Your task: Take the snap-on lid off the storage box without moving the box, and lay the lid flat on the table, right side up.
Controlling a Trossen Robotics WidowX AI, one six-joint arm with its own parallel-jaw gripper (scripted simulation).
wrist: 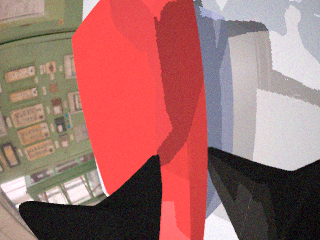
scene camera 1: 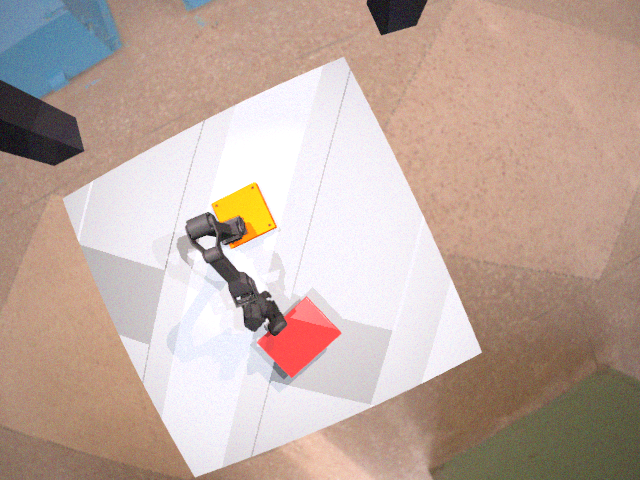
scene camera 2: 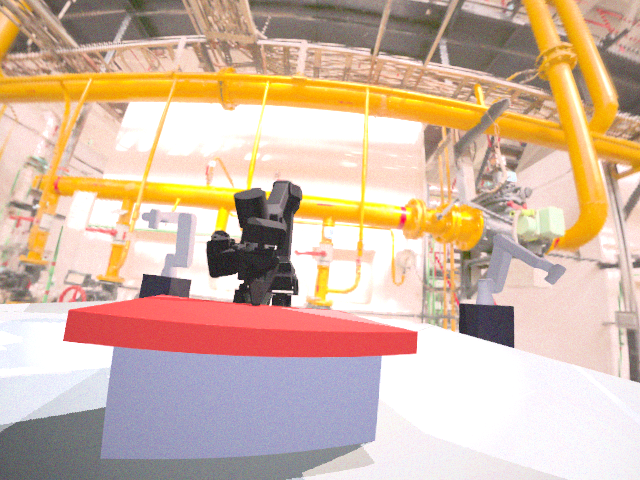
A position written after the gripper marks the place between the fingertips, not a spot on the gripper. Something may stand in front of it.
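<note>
The gripper appears in scene camera 2 [scene camera 2: 254, 313] and again in the wrist view [wrist: 182, 157]. A lid is visible from scene camera 2 [scene camera 2: 166, 323], from the wrist view [wrist: 141, 83] and from scene camera 1 [scene camera 1: 309, 331], while a storage box can be seen in scene camera 2 [scene camera 2: 163, 405] as well as in the wrist view [wrist: 217, 70].
</note>
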